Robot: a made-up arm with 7 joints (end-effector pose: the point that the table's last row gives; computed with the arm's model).
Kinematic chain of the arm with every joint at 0, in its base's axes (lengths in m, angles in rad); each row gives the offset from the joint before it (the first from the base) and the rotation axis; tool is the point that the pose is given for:
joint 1: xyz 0 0 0.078 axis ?
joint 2: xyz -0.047 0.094 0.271 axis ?
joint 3: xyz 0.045 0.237 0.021 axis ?
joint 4: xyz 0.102 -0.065 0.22 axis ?
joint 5: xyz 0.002 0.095 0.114 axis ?
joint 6: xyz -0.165 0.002 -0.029 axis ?
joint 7: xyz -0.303 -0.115 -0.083 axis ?
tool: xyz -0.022 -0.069 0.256
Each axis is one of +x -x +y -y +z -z.
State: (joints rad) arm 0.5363 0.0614 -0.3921 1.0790 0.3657 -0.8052 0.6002
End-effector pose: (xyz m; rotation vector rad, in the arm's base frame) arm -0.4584 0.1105 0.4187 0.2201 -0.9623 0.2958
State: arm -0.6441 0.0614 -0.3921 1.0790 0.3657 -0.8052 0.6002
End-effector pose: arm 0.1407 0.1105 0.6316 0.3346 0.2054 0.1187
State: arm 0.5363 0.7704 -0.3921 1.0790 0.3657 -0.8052 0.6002
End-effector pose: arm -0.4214 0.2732 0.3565 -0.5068 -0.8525 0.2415
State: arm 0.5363 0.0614 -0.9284 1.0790 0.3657 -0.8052 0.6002
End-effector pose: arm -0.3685 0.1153 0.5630 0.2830 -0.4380 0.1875
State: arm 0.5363 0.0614 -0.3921 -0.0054 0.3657 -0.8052 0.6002
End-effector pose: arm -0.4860 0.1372 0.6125 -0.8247 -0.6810 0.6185
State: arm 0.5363 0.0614 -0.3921 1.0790 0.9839 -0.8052 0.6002
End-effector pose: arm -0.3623 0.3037 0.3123 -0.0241 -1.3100 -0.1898
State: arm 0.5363 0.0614 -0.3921 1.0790 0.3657 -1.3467 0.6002
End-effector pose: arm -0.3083 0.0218 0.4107 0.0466 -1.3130 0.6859
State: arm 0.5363 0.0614 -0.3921 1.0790 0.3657 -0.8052 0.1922
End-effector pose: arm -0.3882 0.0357 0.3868 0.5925 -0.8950 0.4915
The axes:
joint 1: -y
joint 2: -x
joint 3: -y
joint 4: +x
joint 5: -y
joint 6: -z
joint 7: -x

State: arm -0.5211 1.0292 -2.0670 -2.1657 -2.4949 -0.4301 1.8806
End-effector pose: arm -0.4837 0.1257 -0.0564 -0.3306 -0.7464 0.1026
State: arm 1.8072 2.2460 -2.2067 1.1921 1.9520 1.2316 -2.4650
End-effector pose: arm -0.3478 -0.7846 -0.0081 1.8950 1.9060 -0.6340
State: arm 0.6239 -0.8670 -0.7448 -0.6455 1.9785 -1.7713 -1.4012
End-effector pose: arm -0.0257 -0.0200 1.0077 -0.5667 -0.5715 1.9847
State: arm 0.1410 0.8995 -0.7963 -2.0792 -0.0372 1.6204 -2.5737
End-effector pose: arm -0.2860 0.0765 0.6141 -0.1910 -0.2162 0.9291
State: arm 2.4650 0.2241 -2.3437 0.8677 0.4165 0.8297 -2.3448
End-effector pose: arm -0.3793 0.7233 -0.0048 -2.3577 1.2377 0.3699
